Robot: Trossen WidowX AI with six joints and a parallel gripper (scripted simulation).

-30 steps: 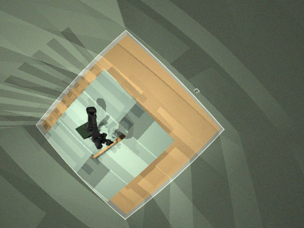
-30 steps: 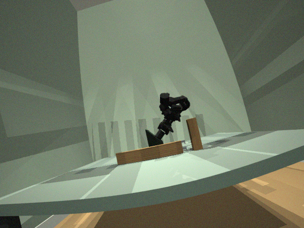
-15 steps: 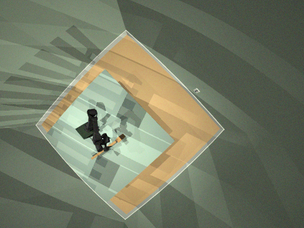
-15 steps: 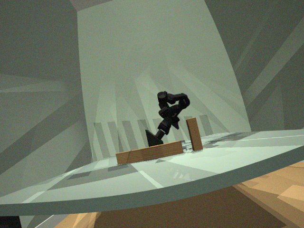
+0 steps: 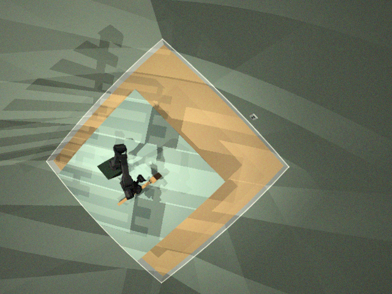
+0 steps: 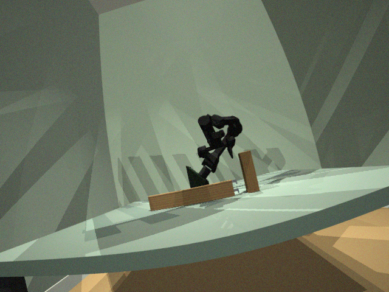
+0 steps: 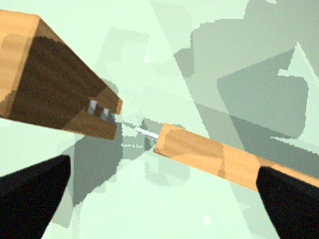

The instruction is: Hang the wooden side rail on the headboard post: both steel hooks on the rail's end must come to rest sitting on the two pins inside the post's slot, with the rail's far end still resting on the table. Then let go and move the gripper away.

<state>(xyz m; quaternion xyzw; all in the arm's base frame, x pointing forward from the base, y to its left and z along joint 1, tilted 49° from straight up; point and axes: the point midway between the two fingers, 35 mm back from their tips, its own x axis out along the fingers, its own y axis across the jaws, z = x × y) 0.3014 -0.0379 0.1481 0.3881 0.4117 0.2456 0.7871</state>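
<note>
Right now the headboard post is 9 cm to the left of my gripper tip, 8 cm below it and 4 cm ahead of it.
</note>
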